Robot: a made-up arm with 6 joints.
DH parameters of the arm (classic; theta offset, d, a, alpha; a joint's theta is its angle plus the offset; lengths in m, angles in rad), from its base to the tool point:
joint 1: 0 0 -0.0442 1.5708
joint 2: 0 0.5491 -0.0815 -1.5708
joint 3: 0 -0.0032 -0.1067 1.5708
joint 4: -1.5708 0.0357 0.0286 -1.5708
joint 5: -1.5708 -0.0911 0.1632 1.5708
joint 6: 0.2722 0 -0.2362 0
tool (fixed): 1.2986 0.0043 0 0
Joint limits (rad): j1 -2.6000..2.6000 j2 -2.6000..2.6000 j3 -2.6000..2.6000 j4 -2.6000..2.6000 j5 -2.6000..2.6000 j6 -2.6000..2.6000
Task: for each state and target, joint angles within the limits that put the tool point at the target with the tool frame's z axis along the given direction. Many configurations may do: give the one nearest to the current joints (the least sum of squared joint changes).
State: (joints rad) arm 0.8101 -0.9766 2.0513 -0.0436 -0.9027 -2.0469
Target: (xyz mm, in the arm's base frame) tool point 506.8 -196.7 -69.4 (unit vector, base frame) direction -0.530 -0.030 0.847
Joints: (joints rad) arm 1.3462 -0.6765 1.6322 -0.7679 -0.6596 -1.4951
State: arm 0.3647 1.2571 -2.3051 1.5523 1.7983 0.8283
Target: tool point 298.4 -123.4 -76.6 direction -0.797 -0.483 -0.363
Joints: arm 1.1649 0.5424 -2.0598 0.8120 1.4535 -0.0003
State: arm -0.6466 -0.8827 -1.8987 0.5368 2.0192 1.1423
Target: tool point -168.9 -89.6 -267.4 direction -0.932 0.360 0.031
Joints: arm -0.2726 -0.2222 -1.6632 -0.0276 1.7610 1.7315
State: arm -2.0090 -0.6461 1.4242 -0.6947 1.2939 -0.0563
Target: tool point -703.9 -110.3 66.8 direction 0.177 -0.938 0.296
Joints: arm -1.1799 -0.0685 1.1914 -0.4139 1.1673 -0.3852
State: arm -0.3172 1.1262 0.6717 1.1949 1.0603 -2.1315
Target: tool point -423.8 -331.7 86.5 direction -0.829 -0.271 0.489
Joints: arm -0.8780 1.4067 0.9380 0.7893 0.9728 -1.8475
